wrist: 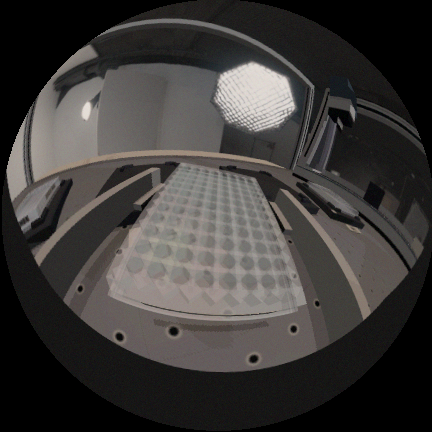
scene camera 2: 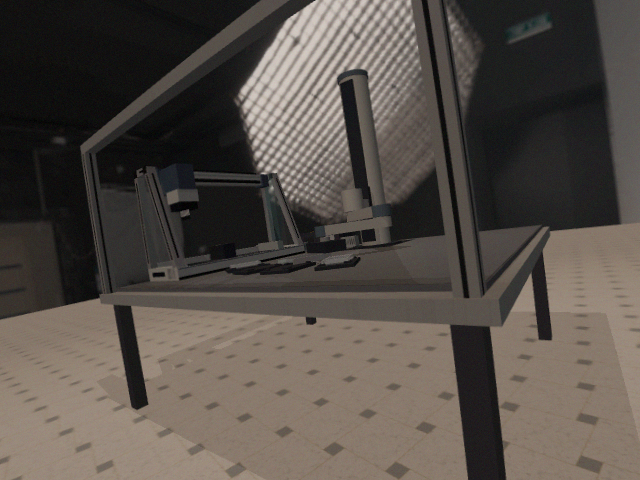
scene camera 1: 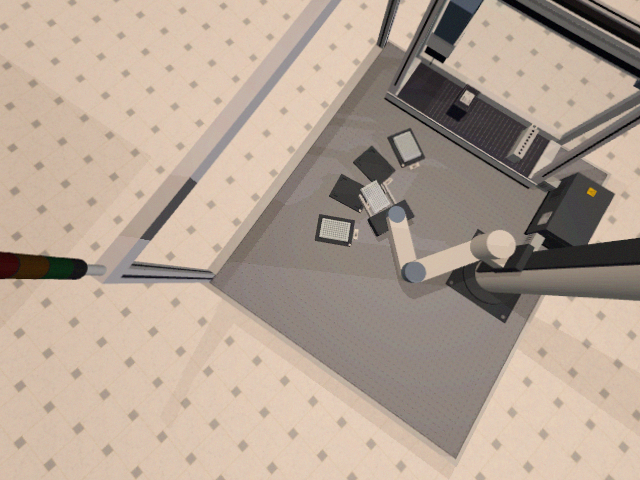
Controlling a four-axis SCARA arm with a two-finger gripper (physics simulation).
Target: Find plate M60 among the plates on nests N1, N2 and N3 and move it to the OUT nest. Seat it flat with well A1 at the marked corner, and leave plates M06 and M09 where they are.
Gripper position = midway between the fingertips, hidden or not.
Observation:
The gripper (scene camera 2: 287,261) touches a dark N2 nest (scene camera 1: 346,191). Also in view: a dark OUT nest (scene camera 1: 373,165) and an N1 nest (wrist: 42,228).
The gripper also shows in the wrist view (wrist: 218,185) and in scene camera 1 (scene camera 1: 371,189). The dark N2 nest is seen too in the wrist view (wrist: 126,171). The dark OUT nest also shows in the wrist view (wrist: 269,185).

